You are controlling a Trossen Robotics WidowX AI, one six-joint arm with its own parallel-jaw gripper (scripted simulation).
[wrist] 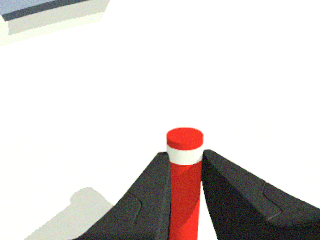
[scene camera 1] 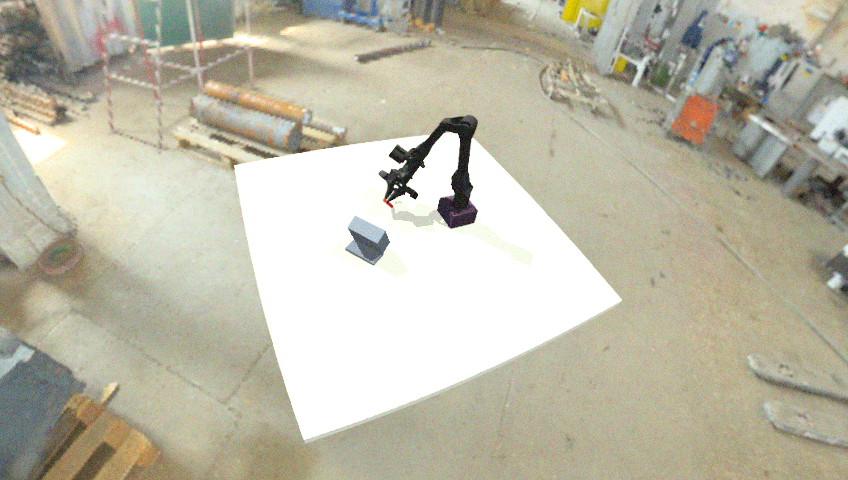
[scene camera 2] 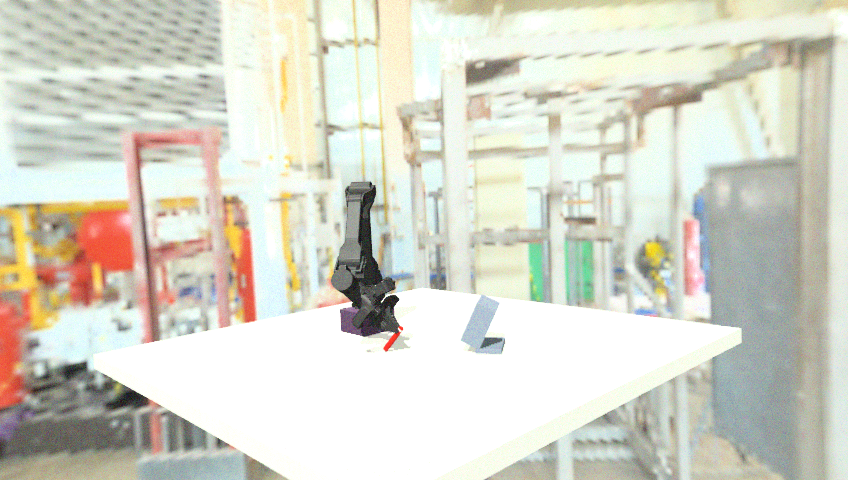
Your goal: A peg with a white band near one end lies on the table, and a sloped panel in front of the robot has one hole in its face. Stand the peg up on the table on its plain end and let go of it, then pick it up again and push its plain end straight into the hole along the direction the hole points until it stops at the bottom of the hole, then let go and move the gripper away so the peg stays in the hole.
Scene:
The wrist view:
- my gripper
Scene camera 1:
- my gripper
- grey sloped panel
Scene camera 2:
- my gripper
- grey sloped panel

